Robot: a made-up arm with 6 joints.
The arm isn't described. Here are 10 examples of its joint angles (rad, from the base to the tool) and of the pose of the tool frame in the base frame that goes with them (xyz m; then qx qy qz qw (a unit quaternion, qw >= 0)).
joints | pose
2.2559 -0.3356 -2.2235 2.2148 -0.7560 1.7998 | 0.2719 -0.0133 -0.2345 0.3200 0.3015 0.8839 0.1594
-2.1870 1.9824 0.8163 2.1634 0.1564 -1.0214 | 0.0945 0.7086 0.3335 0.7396 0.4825 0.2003 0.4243
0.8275 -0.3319 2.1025 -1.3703 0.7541 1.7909 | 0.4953 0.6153 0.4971 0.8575 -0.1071 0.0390 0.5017
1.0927 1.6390 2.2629 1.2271 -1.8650 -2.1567 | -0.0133 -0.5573 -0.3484 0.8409 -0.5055 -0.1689 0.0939
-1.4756 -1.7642 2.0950 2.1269 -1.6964 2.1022 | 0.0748 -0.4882 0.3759 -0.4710 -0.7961 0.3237 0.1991
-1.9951 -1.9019 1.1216 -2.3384 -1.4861 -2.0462 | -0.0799 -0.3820 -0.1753 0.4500 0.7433 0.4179 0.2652
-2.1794 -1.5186 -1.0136 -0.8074 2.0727 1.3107 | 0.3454 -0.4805 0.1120 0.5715 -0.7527 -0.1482 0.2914
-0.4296 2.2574 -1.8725 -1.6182 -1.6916 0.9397 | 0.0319 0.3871 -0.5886 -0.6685 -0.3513 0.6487 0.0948
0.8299 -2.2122 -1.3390 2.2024 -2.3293 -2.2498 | -0.5090 0.2038 0.5283 -0.4861 -0.2819 0.6548 0.5054
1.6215 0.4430 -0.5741 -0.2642 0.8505 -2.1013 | 0.5808 -0.5567 0.0766 0.3048 -0.6938 0.5965 0.2645
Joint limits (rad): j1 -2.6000..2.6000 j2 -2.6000..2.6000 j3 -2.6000..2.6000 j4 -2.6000..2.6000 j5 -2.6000..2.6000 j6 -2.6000..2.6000
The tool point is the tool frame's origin. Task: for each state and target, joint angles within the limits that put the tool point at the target. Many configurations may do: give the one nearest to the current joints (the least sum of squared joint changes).
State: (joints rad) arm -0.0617 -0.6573 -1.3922 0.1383 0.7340 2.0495
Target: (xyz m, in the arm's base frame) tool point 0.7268 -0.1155 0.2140
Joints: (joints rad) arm -0.1968 -0.8255 -1.7652 0.2886 1.4743 2.2431
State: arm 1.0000 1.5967 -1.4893 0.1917 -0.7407 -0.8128
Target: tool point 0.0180 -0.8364 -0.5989
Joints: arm 0.7059 1.7121 -1.5114 0.3254 -0.4603 -0.5286
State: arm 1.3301 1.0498 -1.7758 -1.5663 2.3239 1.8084
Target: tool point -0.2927 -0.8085 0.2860
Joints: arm 1.6741 1.4275 -1.9940 -1.9245 2.1543 1.7804
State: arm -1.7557 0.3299 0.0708 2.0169 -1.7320 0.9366
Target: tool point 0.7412 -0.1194 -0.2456
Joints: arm -1.5249 0.3198 -0.5016 1.7586 -1.2318 0.6691
